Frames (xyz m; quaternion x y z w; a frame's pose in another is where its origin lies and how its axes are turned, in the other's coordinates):
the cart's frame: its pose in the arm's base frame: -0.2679 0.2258 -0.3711 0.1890 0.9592 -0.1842 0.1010
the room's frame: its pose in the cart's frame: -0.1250 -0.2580 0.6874 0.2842 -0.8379 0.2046 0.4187
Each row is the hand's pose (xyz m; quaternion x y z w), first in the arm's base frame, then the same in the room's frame.
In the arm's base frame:
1: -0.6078 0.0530 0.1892 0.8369 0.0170 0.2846 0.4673
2: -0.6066 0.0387 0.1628 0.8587 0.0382 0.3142 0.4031
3: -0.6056 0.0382 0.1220 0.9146 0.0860 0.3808 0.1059
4: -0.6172 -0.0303 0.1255 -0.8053 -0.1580 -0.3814 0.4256
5: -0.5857 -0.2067 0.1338 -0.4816 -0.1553 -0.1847 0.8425
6: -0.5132 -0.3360 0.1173 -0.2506 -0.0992 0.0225 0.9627
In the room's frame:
1: -1.0094 -0.1793 0.6469 0.5520 0.3591 0.6506 0.3783
2: -0.9846 -0.1858 0.6314 0.5627 0.4062 0.6456 0.3186
3: -0.9625 -0.1863 0.5970 0.6153 0.5503 0.5615 0.0587
4: -0.9184 -0.2293 0.6295 -0.5689 -0.6769 -0.2674 0.3828
5: -0.7786 -0.2861 0.7265 -0.4085 -0.5817 0.1718 0.6821
6: -0.6435 -0.2850 0.7896 -0.3089 -0.4187 0.4462 0.7282

